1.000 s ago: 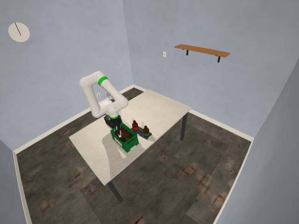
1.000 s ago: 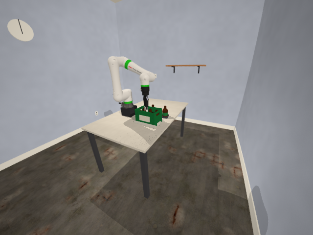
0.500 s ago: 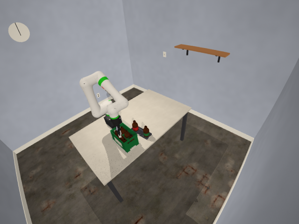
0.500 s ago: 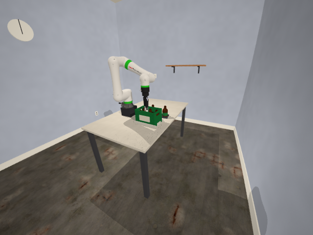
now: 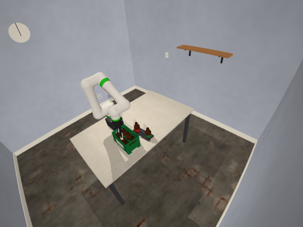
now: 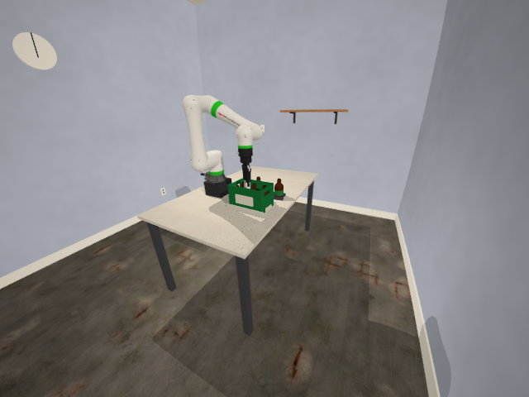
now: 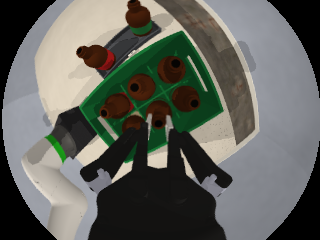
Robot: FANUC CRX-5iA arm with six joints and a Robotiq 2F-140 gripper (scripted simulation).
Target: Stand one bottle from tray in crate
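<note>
My hand is 40 mm to the right of the green crate and 90 mm above it. Round my hand: dark tray (270 mm to the left, 160 mm below).
</note>
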